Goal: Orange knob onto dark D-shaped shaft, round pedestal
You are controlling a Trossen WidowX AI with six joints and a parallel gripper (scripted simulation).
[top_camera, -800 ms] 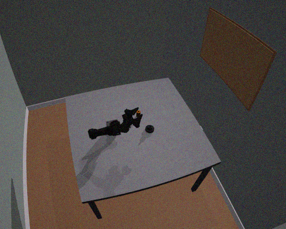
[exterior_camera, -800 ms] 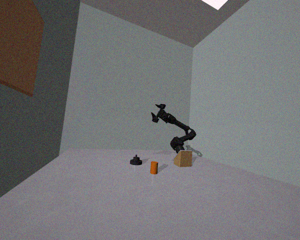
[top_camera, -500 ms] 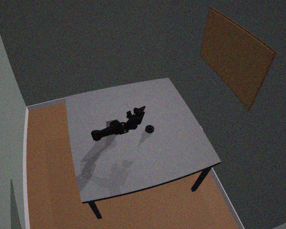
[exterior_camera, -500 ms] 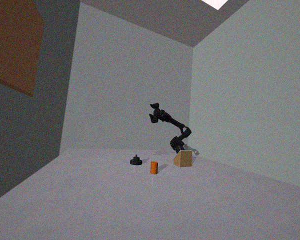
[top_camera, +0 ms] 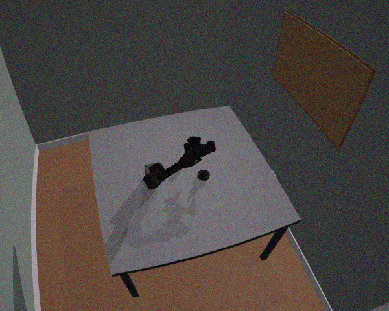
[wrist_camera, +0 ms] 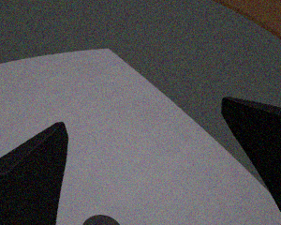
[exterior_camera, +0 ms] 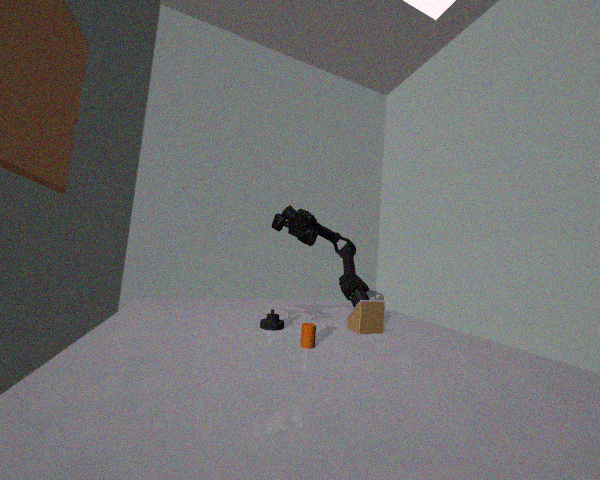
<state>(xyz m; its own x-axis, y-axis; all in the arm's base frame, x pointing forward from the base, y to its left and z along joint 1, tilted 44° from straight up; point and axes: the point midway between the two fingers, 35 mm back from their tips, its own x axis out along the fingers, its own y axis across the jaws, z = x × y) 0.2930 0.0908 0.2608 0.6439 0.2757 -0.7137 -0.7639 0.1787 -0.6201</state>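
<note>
Right now the orange knob is 310 mm below my gripper tip, 200 mm to the left of it and 10 mm behind it. Round my gripper tip: pedestal 310 mm below, 30 mm ahead.
</note>
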